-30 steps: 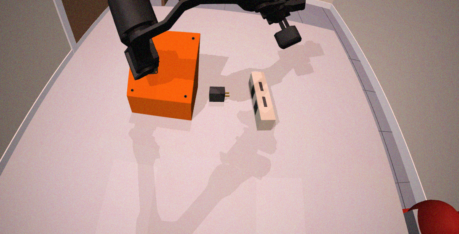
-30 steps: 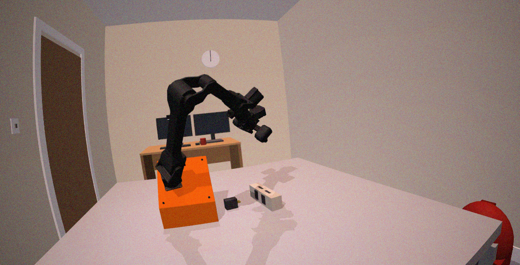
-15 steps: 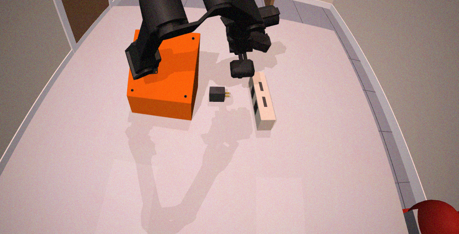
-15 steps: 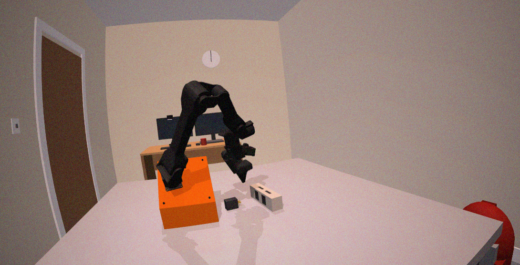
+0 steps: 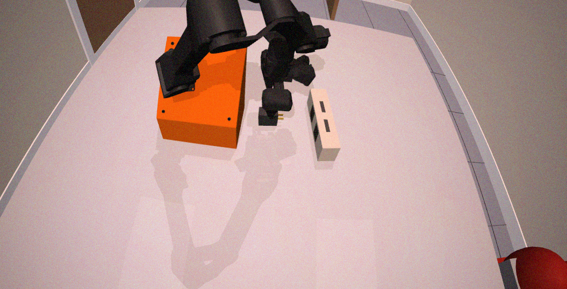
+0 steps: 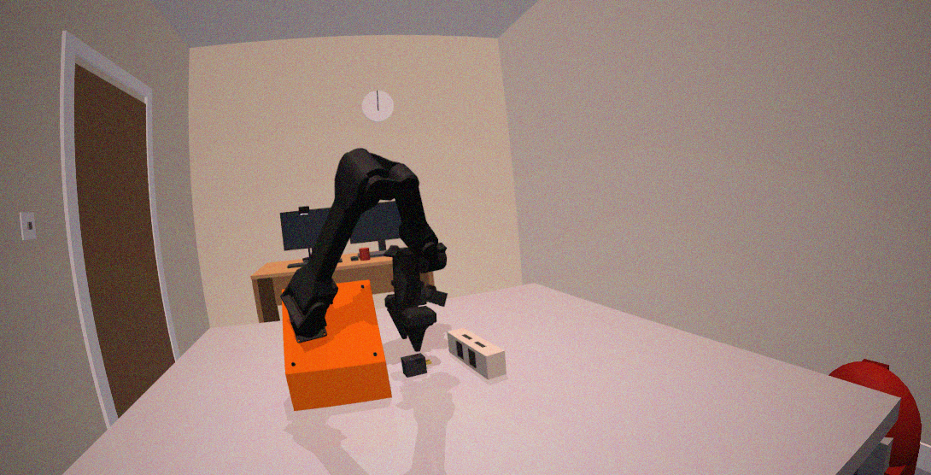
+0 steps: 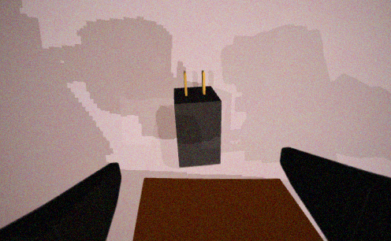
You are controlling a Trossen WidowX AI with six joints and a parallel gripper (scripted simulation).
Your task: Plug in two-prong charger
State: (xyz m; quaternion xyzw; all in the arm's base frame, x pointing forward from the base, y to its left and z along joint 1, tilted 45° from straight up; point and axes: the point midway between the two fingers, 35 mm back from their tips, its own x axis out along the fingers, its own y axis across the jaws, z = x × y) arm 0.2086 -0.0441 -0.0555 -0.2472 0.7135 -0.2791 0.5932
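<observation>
The two-prong charger is 2 cm ahead of my gripper tip and 5 cm below it.
</observation>
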